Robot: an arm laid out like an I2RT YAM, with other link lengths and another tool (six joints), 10 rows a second.
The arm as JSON. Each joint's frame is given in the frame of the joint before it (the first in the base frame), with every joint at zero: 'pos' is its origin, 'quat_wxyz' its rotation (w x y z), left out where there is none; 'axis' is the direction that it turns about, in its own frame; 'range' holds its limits. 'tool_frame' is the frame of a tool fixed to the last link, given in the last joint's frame.
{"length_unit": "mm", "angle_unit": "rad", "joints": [
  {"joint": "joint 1", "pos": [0.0, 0.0, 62.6], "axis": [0.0, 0.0, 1.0], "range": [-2.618, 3.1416]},
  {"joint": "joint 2", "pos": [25.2, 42.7, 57.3], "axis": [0.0, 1.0, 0.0], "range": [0.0, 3.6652]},
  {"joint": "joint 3", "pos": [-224.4, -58.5, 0.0], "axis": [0.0, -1.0, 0.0], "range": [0.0, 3.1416]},
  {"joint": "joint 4", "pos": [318.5, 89.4, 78.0], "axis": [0.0, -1.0, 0.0], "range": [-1.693, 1.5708]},
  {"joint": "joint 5", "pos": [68.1, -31.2, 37.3], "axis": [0.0, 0.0, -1.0], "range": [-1.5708, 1.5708]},
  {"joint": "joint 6", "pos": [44.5, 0.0, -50.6], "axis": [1.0, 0.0, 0.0], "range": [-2.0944, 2.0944]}
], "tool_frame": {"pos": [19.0, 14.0, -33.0], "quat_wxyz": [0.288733, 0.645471, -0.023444, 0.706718]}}
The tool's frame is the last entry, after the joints.
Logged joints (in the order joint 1, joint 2, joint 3, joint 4, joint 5, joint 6), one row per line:
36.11, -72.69, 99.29, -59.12, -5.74, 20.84
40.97, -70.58, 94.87, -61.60, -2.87, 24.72
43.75, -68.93, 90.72, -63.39, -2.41, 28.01
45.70, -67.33, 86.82, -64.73, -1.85, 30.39
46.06, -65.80, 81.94, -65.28, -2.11, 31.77
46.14, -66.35, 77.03, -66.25, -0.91, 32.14
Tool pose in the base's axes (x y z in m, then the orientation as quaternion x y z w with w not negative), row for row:
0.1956, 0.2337, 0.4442, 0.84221, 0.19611, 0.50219, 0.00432
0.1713, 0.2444, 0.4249, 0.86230, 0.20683, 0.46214, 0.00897
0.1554, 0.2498, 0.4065, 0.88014, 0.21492, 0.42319, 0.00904
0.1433, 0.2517, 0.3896, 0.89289, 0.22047, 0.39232, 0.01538
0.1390, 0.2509, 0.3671, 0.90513, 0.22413, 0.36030, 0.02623
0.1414, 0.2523, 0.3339, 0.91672, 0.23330, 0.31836, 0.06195
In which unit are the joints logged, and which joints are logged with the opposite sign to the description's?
The joints are logged in degrees. Opposite sign: joint 2.
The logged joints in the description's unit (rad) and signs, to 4 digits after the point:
0.6302, 1.2687, 1.7329, -1.0318, -0.1002, 0.3637
0.7151, 1.2319, 1.6558, -1.0751, -0.0501, 0.4314
0.7636, 1.2031, 1.5834, -1.1064, -0.0421, 0.4889
0.7976, 1.1751, 1.5153, -1.1298, -0.0323, 0.5304
0.8039, 1.1484, 1.4301, -1.1394, -0.0368, 0.5545
0.8053, 1.1580, 1.3444, -1.1563, -0.0159, 0.5609

